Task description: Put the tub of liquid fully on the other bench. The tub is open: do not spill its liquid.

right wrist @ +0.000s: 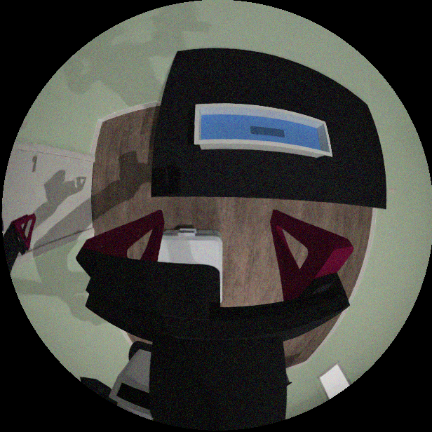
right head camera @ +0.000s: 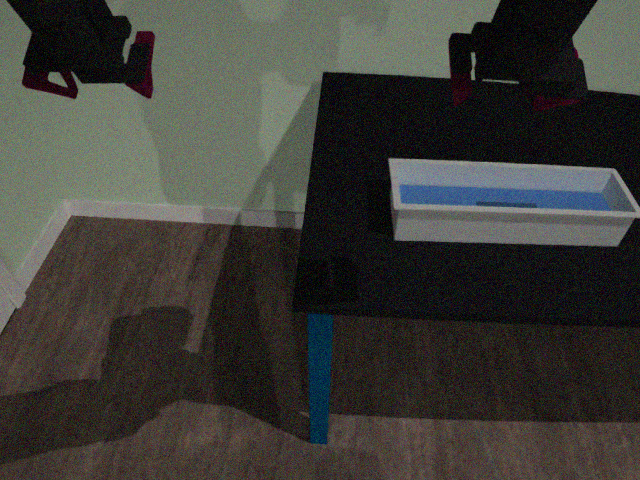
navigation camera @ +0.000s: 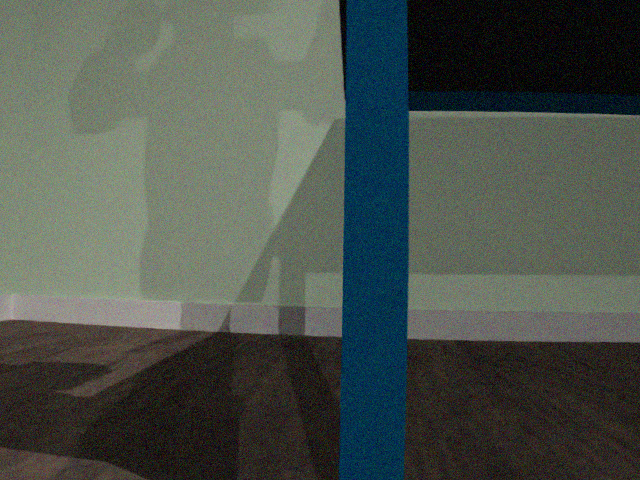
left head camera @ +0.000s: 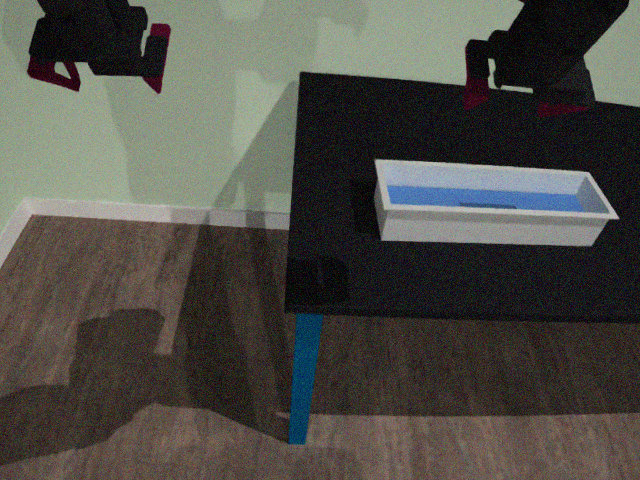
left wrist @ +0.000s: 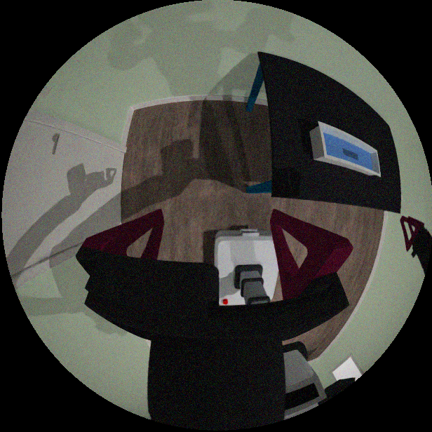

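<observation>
A long white open tub (left head camera: 488, 227) (right head camera: 506, 227) (left wrist: 317, 143) (right wrist: 262, 109) with blue liquid stands upright on a black bench (left head camera: 439, 281) (right head camera: 454, 281) (left wrist: 330, 190) (right wrist: 270, 180) with blue legs. My left gripper (left head camera: 118, 87) (right head camera: 113, 95) (left wrist: 216, 215) is open and empty, left of the bench in the head views. My right gripper (left head camera: 511, 105) (right head camera: 498, 100) (right wrist: 217, 215) is open and empty; it shows above the bench's far part, beyond the tub, in the head views. Neither gripper touches the tub. A second bench does not show in these views.
A blue bench leg (left head camera: 305, 377) (right head camera: 320, 377) (navigation camera: 374, 232) stands at the bench's near left corner, close before the navigation camera. A pale green wall (left head camera: 196, 129) (navigation camera: 206, 180) rises behind the wooden floor. A grey door (left wrist: 60, 165) (right wrist: 55, 175) shows at the left in the wrist views.
</observation>
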